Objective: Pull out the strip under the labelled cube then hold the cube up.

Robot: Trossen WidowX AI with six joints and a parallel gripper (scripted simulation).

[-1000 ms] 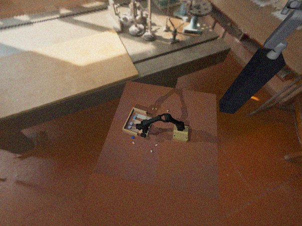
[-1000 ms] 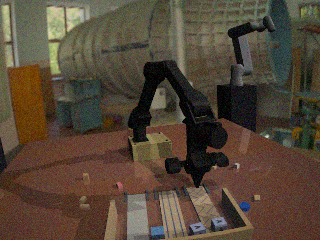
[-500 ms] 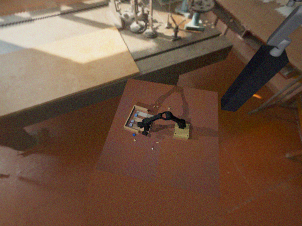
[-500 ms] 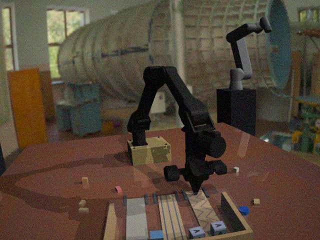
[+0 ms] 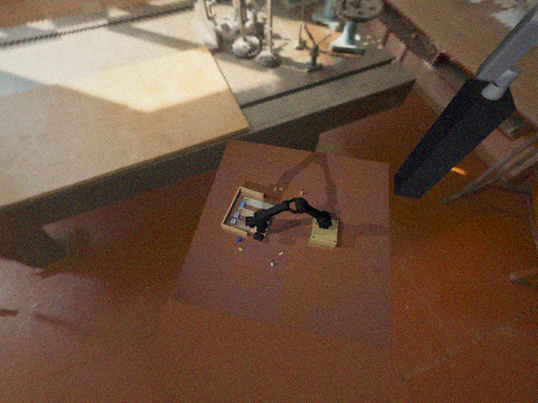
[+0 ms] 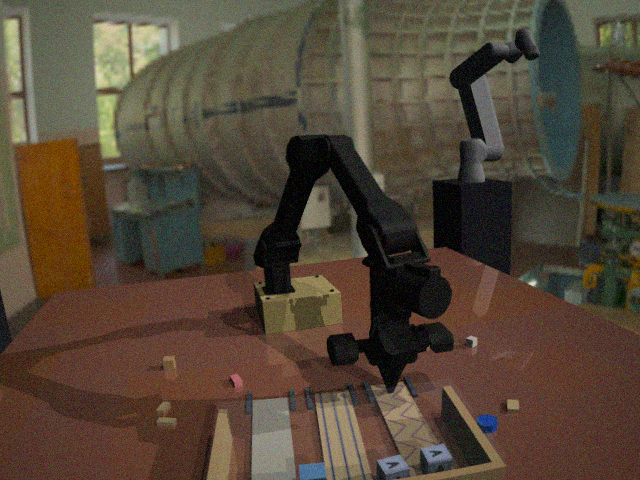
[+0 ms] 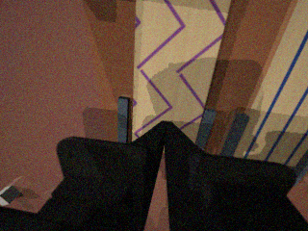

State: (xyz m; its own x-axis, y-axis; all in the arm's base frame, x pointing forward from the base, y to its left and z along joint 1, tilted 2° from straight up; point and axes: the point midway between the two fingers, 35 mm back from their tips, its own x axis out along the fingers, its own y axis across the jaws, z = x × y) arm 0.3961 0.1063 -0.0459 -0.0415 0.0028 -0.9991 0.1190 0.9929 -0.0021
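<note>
The zigzag strip is 100 mm ahead of my gripper tip and 10 mm to the right of it. Round my gripper tip: blue disc: 140 mm ahead, 90 mm to the left.
</note>
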